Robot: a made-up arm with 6 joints.
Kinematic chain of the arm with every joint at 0, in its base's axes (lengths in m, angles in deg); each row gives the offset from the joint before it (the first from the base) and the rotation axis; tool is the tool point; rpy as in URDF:
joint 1: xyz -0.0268 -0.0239 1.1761 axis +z
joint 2: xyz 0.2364 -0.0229 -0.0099 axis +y
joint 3: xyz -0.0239 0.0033 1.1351 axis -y
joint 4: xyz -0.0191 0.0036 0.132 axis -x
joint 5: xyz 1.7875 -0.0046 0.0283 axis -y
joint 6: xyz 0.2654 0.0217 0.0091 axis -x
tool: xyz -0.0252 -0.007 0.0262 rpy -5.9 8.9 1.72
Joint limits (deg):
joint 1: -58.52..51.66
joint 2: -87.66..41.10
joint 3: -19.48..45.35
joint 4: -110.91..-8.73
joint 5: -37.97..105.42
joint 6: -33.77..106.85
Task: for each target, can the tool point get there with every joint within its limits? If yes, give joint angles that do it. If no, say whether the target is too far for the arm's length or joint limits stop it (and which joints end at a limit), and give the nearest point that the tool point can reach.
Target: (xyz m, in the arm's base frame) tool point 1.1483 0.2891 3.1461
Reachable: yes | joints 25.03 -34.42 -7.91 -76.44 44.85 77.02
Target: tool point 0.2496 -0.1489 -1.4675
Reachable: no: joint limits stop it (at a limit: joint 2, joint 3, joint 4, joint 5, joint 6) | nearest point 1.7525 -0.8286 0.3409 | short by 2.448 m
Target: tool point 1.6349 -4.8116 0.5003
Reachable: no: too far | nearest point 1.3326 -2.5091 1.3183 | short by 2.462 m
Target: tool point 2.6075 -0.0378 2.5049
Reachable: yes | joints 0.90 22.92 23.07 -21.27 21.77 13.90
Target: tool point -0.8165 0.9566 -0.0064
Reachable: no: joint limits stop it (at a limit: joint 1, joint 2, joint 3, joint 5, joint 6) | nearest point 1.1447 1.5457 0.3440 | short by 2.078 m
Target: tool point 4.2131 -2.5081 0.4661
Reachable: no: too far | nearest point 2.4241 -1.4599 1.2910 | short by 2.232 m
